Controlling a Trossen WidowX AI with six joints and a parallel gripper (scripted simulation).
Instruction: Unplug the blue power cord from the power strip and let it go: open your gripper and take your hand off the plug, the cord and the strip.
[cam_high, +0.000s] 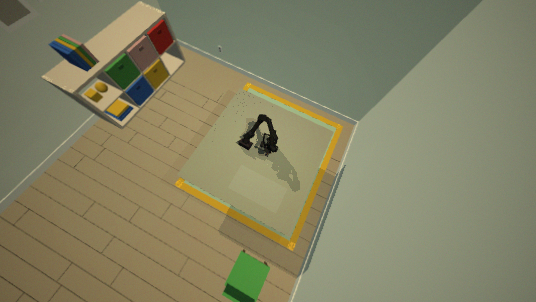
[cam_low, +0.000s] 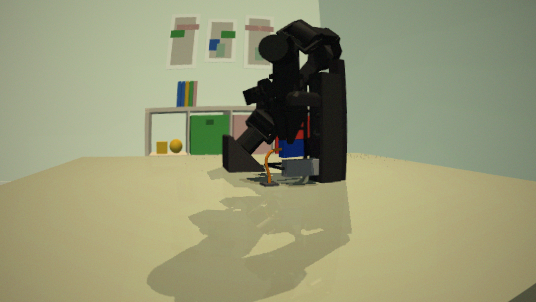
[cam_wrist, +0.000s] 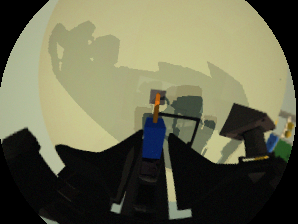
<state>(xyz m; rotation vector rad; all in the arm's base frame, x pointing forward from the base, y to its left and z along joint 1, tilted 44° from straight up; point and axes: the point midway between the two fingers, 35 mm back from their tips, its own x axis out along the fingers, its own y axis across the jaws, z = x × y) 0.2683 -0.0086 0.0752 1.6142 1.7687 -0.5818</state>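
My gripper tip is 3 cm to the right of the blue plug and 1 cm past it.
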